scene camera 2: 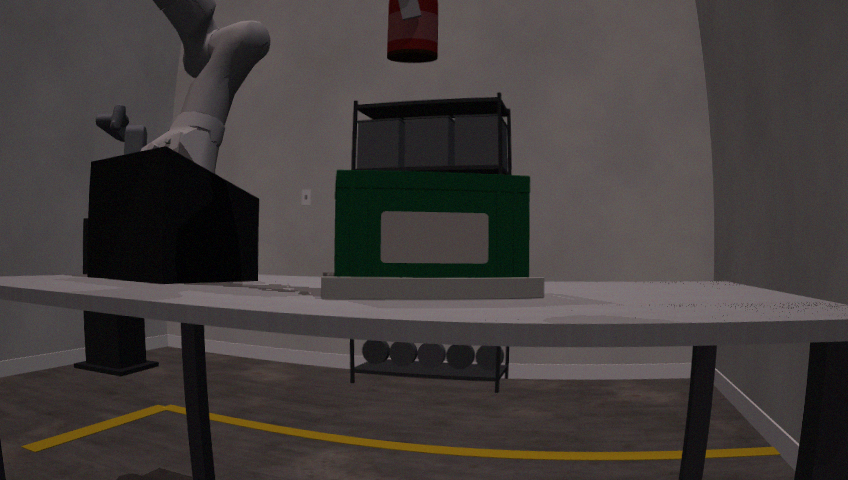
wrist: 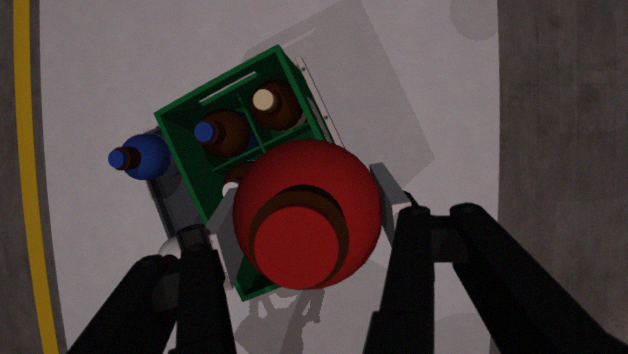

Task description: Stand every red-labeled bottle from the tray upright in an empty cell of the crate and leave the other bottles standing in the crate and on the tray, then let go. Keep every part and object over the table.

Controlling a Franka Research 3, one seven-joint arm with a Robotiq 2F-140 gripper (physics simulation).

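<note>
A red bottle (scene camera 2: 412, 35) (wrist: 320, 165) with a red cap is held upright, high above the green crate (scene camera 2: 357, 237) (wrist: 180, 155). My gripper (wrist: 309, 197) is shut on it, one pad on each side; the fingers are mostly out of the top of the scene view. In the wrist view the crate holds a brown bottle with a blue cap (wrist: 227, 135), one with a cream cap (wrist: 282, 107) and part of one with a white cap (wrist: 230, 189). The held bottle hides the crate's other cells. Left of the crate, a blue bottle (wrist: 150, 156) and a partly hidden white-topped bottle (wrist: 171, 246) stand by the dark tray (wrist: 162, 210).
The crate stands on a pale low base (scene camera 2: 432, 287) on the table (scene camera 2: 654, 303). The robot's black pedestal block (scene camera 2: 130, 220) is at the left in the scene view. A dark shelf rack (scene camera 2: 355, 136) stands behind the table.
</note>
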